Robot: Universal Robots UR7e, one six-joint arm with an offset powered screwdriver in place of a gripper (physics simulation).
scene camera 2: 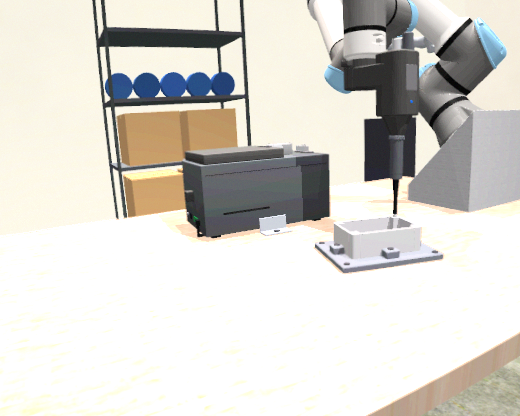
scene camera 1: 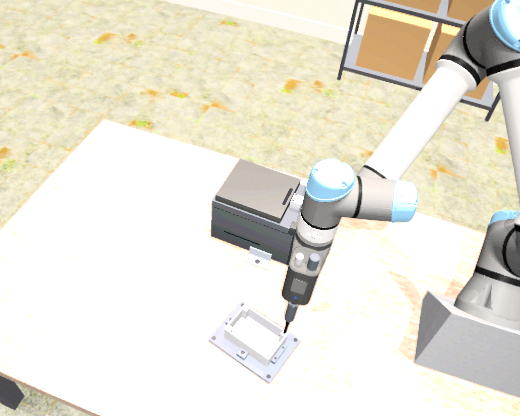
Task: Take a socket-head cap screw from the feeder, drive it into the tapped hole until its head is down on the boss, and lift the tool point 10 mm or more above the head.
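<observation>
My screwdriver [scene camera 1: 285,332] [scene camera 2: 395,214] points down at the corner of the white open-topped housing [scene camera 1: 256,352] [scene camera 2: 385,244] nearest the robot base. A tiny pale screw [scene camera 2: 395,216] shows at the bit's end, close to the rim in scene camera 2; how deep it sits is hidden. In scene camera 1 the screw is too small to make out. The housing stands on a grey fixture plate [scene camera 1: 268,375] [scene camera 2: 350,267]. The dark box-shaped feeder [scene camera 1: 250,232] [scene camera 2: 250,192] stands behind to the left. The tapped hole is hidden.
A small white angle bracket [scene camera 1: 259,256] [scene camera 2: 273,225] is in front of the feeder. The robot's grey pedestal [scene camera 1: 465,345] [scene camera 2: 492,160] stands at the right. Clamp blocks [scene camera 1: 242,354] [scene camera 2: 390,252] sit beside the housing. A shelf rack [scene camera 1: 345,55] [scene camera 2: 172,38] stands beyond the table.
</observation>
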